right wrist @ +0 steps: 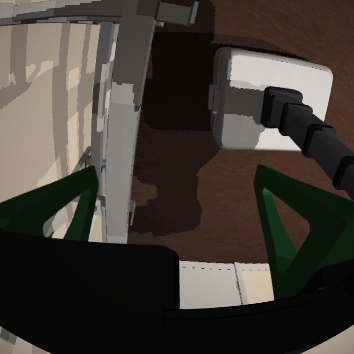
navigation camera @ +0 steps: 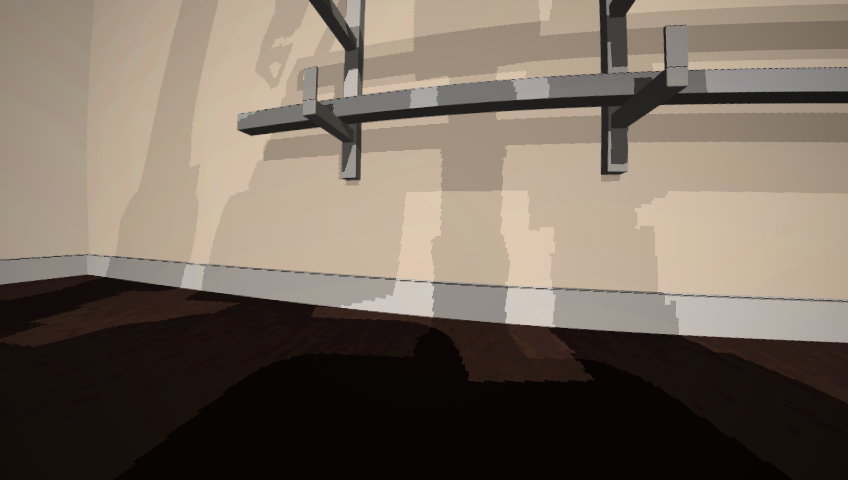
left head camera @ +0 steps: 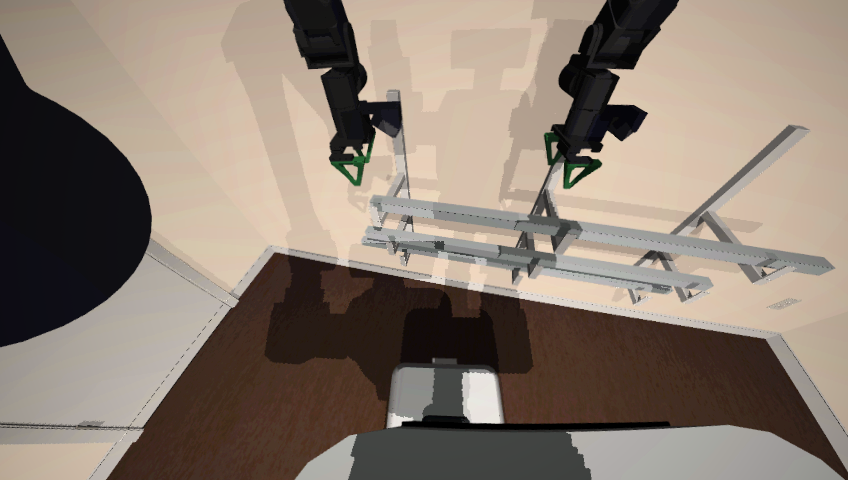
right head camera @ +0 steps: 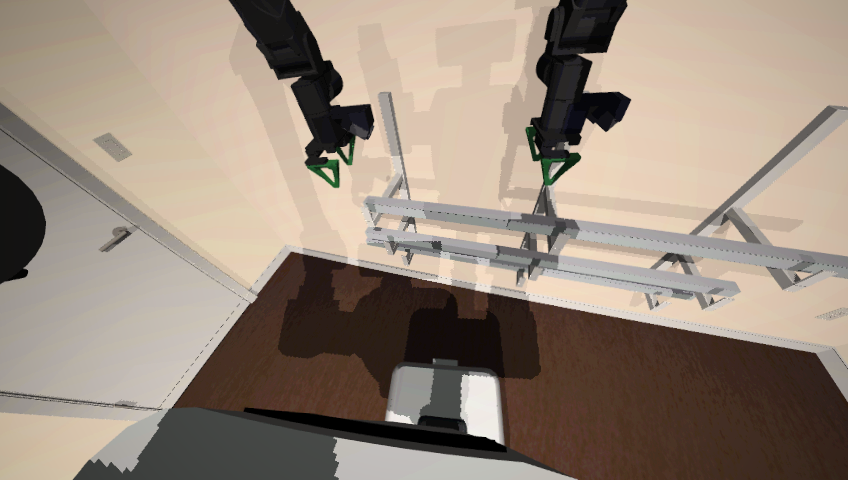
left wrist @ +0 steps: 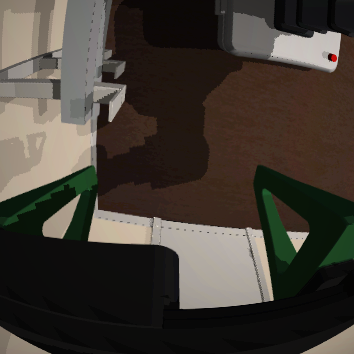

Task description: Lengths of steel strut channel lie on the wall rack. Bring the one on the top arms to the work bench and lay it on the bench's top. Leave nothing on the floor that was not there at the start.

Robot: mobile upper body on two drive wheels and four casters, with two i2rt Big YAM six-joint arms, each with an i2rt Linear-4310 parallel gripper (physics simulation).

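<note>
The top steel strut lies on the top arms of the wall rack. My left gripper is open and empty, above and near the strut's left end. In the left wrist view that end lies beyond the left-hand finger. My right gripper is open and empty, above the strut near the middle upright. In the right wrist view the strut runs near the left-hand finger. The work bench does not show.
Lower struts lie on the lower arms, close under the top one. My white base stands on the brown floor facing the rack wall. A pale door is at the left.
</note>
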